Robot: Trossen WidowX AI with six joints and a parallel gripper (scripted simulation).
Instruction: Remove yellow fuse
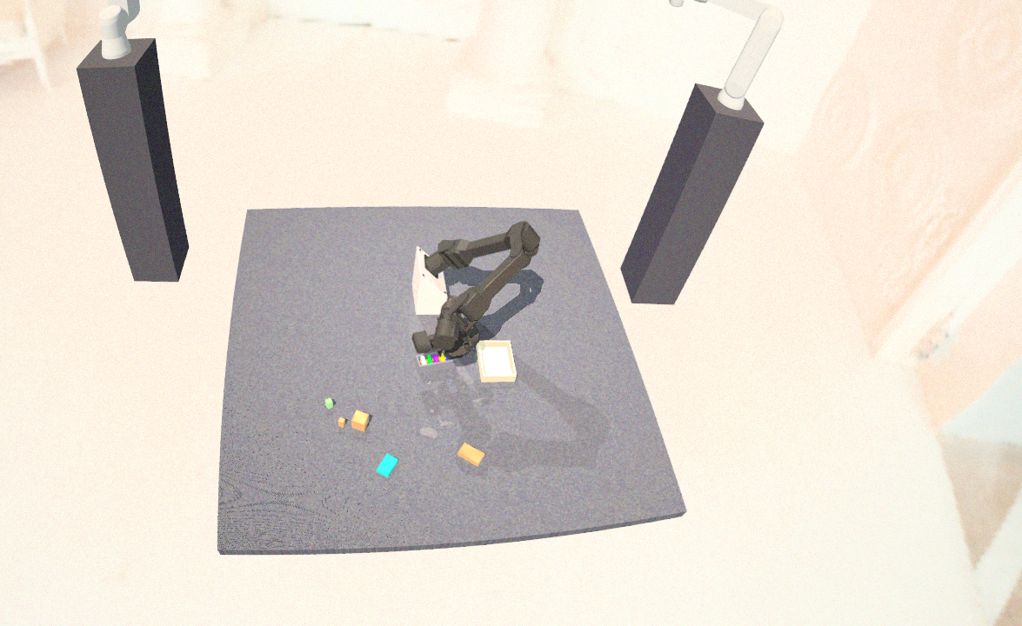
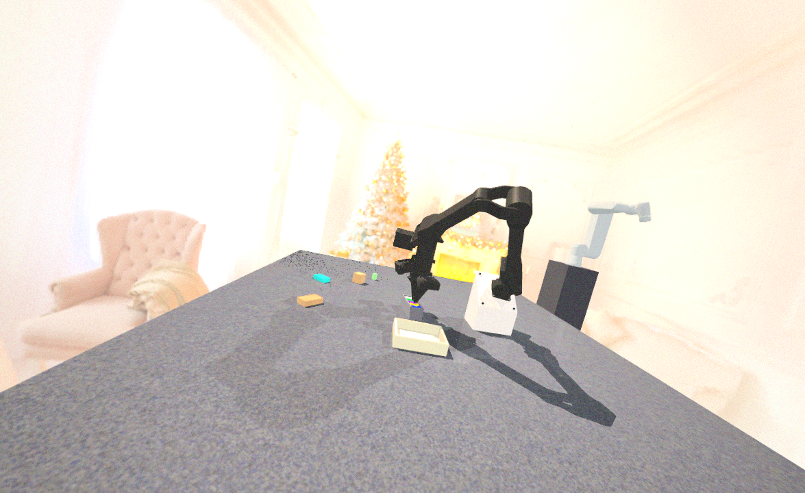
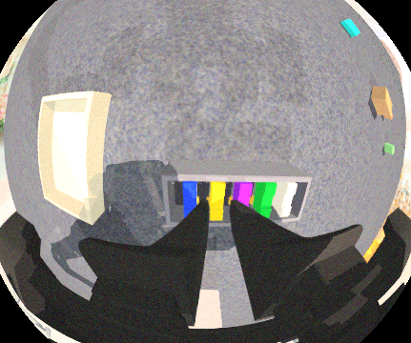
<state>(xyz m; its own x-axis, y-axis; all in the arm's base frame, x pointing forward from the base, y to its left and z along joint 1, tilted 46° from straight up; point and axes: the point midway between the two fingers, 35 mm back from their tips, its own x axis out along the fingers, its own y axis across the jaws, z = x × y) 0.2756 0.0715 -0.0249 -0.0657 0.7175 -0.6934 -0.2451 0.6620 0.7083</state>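
Right now my gripper tip is 2 cm above the yellow fuse. The rest, counted from my gripper tip: tray (17 cm to the left, 4 cm below, 1 cm behind).
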